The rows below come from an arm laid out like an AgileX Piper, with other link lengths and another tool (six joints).
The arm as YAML. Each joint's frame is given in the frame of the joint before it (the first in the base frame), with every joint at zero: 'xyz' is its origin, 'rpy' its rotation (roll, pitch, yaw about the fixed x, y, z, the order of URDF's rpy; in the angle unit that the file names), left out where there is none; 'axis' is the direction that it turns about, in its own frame. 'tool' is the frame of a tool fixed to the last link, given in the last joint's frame.
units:
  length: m
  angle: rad
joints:
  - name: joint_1
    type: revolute
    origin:
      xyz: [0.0, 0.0, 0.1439]
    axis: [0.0, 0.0, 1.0]
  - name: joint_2
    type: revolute
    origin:
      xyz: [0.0, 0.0, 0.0]
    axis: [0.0, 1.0, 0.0]
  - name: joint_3
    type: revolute
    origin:
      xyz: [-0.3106, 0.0, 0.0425]
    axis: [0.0, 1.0, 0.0]
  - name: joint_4
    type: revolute
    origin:
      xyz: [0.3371, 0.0, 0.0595]
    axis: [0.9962, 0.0, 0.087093]
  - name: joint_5
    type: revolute
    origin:
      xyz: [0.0, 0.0, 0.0]
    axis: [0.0, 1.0, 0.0]
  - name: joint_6
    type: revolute
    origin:
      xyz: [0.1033, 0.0, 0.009]
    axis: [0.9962, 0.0, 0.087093]
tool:
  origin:
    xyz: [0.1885, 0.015, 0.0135]
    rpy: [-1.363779, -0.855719, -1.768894]
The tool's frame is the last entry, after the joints.
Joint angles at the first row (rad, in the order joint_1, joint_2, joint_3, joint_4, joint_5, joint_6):
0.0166, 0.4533, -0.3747, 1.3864, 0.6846, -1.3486
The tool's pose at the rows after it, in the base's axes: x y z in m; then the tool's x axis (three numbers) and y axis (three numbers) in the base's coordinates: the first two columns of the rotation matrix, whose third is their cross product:
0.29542, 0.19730, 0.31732, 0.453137, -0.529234, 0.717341, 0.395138, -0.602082, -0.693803
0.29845, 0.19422, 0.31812, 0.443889, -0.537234, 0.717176, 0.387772, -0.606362, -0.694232
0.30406, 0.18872, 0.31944, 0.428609, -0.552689, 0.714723, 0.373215, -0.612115, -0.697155
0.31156, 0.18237, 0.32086, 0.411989, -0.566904, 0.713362, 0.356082, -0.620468, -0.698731
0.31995, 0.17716, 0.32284, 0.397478, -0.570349, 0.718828, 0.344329, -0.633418, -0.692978
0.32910, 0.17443, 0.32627, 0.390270, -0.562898, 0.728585, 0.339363, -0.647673, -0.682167
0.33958, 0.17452, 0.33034, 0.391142, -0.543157, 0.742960, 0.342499, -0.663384, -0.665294
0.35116, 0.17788, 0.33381, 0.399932, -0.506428, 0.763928, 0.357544, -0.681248, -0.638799
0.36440, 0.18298, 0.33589, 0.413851, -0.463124, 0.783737, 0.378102, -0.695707, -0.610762
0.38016, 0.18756, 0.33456, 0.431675, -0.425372, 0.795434, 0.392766, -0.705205, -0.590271
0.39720, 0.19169, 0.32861, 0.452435, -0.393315, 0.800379, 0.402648, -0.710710, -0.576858
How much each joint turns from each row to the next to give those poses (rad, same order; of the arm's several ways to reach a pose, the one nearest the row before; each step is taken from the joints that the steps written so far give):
0.0000, 0.0002, 0.0000, -0.0001, -0.0060, 0.0000
0.0000, 0.0007, -0.0001, 0.0019, -0.0149, 0.0000
0.0000, 0.0031, -0.0002, 0.0056, -0.0263, 0.0000
0.0000, 0.0113, -0.0047, 0.0062, -0.0295, -0.0040
0.0000, 0.0228, -0.0136, 0.0045, -0.0237, -0.0145
0.0000, 0.0375, -0.0266, 0.0010, -0.0122, -0.0198
0.0000, 0.0537, -0.0394, -0.0012, 0.0001, -0.0285
0.0000, 0.0687, -0.0508, -0.0047, 0.0149, -0.0410
0.0000, 0.0794, -0.0570, -0.0036, 0.0225, -0.0469
0.0000, 0.0855, -0.0561, 0.0003, 0.0199, -0.0440
0.0000, 0.0875, -0.0493, 0.0084, 0.0170, -0.0466

